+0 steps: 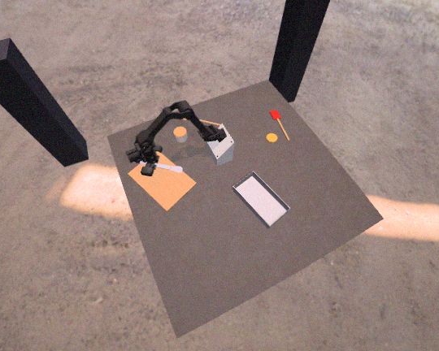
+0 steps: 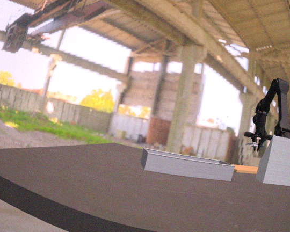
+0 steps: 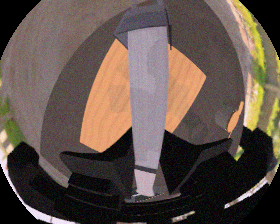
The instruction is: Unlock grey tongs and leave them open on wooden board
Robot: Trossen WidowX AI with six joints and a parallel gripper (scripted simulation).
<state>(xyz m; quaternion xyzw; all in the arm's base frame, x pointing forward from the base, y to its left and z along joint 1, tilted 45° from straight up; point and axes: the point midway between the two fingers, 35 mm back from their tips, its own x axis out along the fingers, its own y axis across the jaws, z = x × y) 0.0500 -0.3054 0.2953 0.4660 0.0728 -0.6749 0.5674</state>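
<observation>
Right now the wooden board is 20 mm ahead of my gripper tip, 10 mm to the left of it and 110 mm below it. Round my gripper tip: yellow disc 10 mm behind, 780 mm to the left, 100 mm below; roasting tin 370 mm ahead, 500 mm to the left, 90 mm below; lidded jar 240 mm behind, 210 mm to the left, 80 mm below.
</observation>
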